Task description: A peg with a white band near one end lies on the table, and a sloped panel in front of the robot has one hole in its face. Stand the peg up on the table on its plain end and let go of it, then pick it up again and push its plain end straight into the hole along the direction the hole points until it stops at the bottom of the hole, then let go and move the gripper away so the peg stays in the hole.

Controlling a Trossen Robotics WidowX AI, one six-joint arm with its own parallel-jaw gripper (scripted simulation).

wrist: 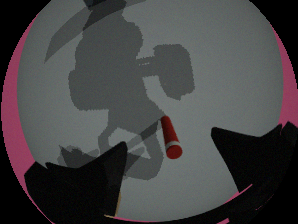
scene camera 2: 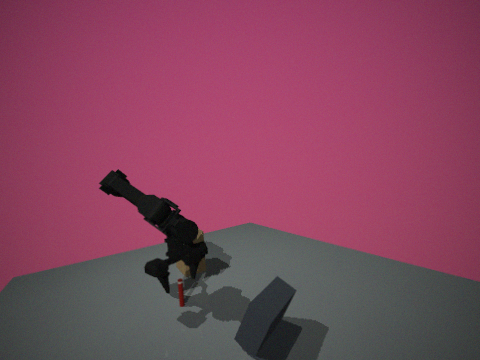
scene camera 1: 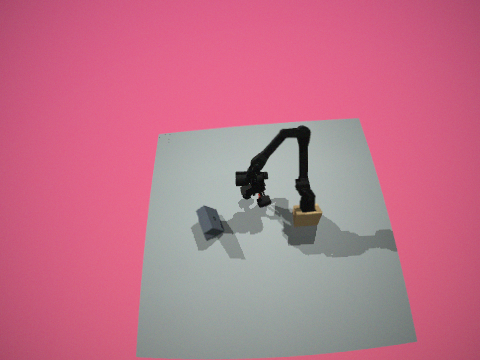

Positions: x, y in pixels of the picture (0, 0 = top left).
Scene:
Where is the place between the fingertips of my gripper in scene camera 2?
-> At 181, 285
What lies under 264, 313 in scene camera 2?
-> A grey sloped panel.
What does my gripper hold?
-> Nothing.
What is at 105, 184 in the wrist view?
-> My gripper.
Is my gripper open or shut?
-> Open.

